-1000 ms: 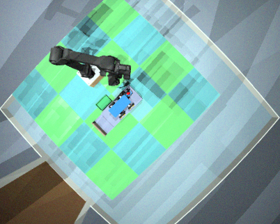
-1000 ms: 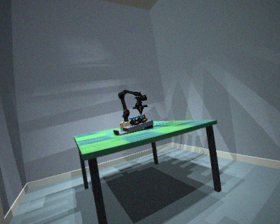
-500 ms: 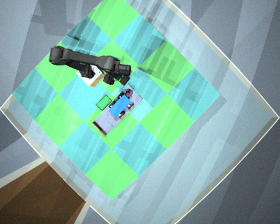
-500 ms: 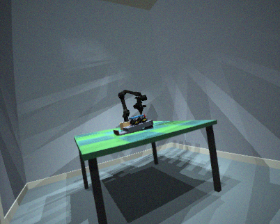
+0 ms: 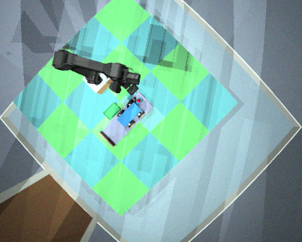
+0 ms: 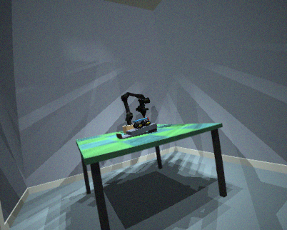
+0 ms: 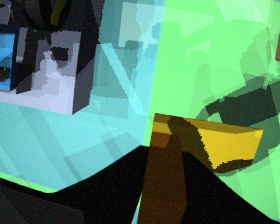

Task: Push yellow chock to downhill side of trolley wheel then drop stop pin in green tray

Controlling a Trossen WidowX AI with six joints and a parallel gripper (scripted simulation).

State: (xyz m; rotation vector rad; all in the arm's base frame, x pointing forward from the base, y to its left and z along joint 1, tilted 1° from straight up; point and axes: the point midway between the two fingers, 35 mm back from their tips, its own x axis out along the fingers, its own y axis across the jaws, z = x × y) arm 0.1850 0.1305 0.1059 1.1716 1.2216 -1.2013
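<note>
My gripper tip is 130 mm short of the stop pin, 40 mm above it and 10 mm to the left of it. The rest, counted from my gripper tip: blue trolley 150 mm ahead, 120 mm to the right, 60 mm below; yellow chock 20 mm behind, 10 mm below; ramp 150 mm ahead, 130 mm below, 120 mm to the right.
</note>
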